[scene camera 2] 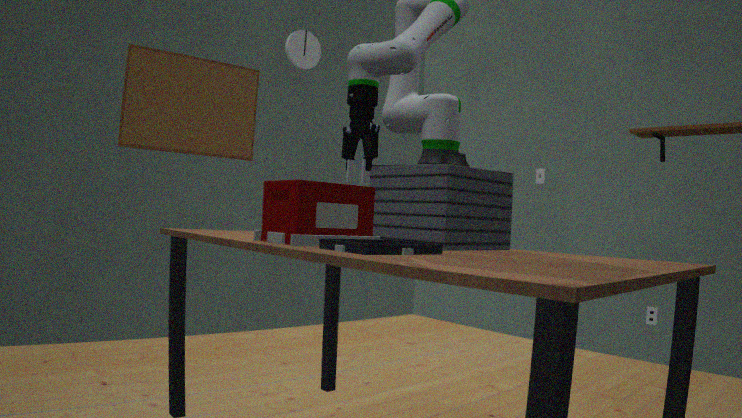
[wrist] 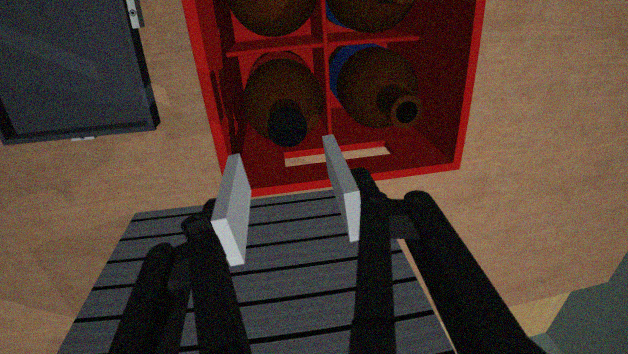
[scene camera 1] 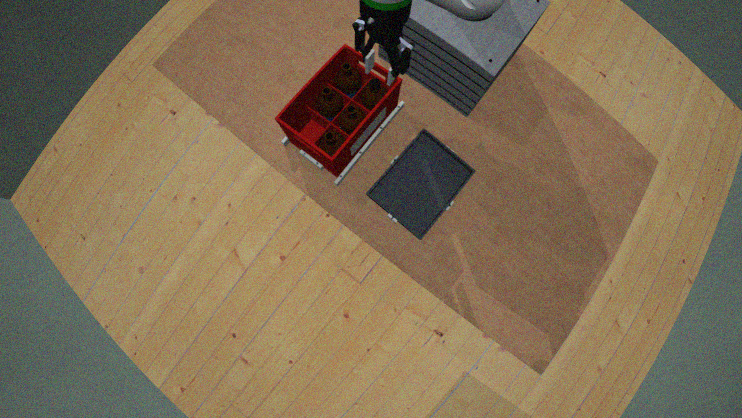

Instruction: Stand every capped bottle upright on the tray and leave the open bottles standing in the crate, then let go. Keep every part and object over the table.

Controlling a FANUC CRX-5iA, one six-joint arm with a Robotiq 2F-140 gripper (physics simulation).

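Frame: origin at the arm's base, x ahead, y left, z up, level; centimetres.
Seen in the pictures: gripper, fingertip midpoint: [scene camera 2: 357, 182] [wrist: 285, 164] [scene camera 1: 380, 75].
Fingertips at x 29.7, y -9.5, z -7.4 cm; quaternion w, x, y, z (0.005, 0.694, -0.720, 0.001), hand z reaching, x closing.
Note:
A point is followed by its place in that frame.
The red crate [scene camera 1: 311, 150] {x 53.3, y -15.8, z -14.9 cm} [scene camera 2: 301, 207] {x 53.2, y -8.0, z -15.9 cm} [wrist: 471, 85] {x 31.7, y -23.6, z -8.6 cm} holds several brown bottles. One bottle [scene camera 1: 372, 94] {x 32.7, y -9.9, z -13.4 cm} [wrist: 282, 95] {x 32.7, y -10.3, z -13.4 cm} with a wide dark top that looks like a cap stands in the end compartment nearest the grey block, on the tray side. Beside it stands an open bottle [scene camera 1: 346, 80] {x 32.2, y -18.2, z -13.7 cm} [wrist: 375, 85] {x 31.7, y -18.0, z -13.5 cm}, its round mouth showing in the wrist view. The other bottles' tops are too small or cut off to judge. One corner compartment is empty. The dark tray [scene camera 1: 420, 184] {x 44.4, y 12.4, z -25.6 cm} [scene camera 2: 381, 247] {x 53.5, y 20.5, z -24.4 cm} [wrist: 60, 60] {x 39.9, y 13.2, z -25.6 cm} is empty. My gripper [scene camera 1: 379, 69] {x 29.7, y -9.5, z -7.4 cm} [scene camera 2: 355, 173] {x 29.7, y -9.5, z -7.4 cm} [wrist: 285, 164] {x 29.7, y -9.5, z -7.4 cm} is partly open and empty, above the crate's block-side end.
The grey slatted block [scene camera 1: 441, 62] {x 16.4, y 1.6, z -9.4 cm} [scene camera 2: 446, 207] {x 18.2, y 15.1, z -13.6 cm} [wrist: 300, 260] {x 15.0, y -7.7, z -12.9 cm} bearing the arm stands close to the crate's end. White strips [scene camera 1: 371, 142] {x 41.2, y -5.2, z -23.8 cm} lie along the crate's base, and small white clips [scene camera 1: 392, 217] {x 56.5, y 10.2, z -24.6 cm} sit at the tray's edges. The crate walls and dividers surround the bottles.

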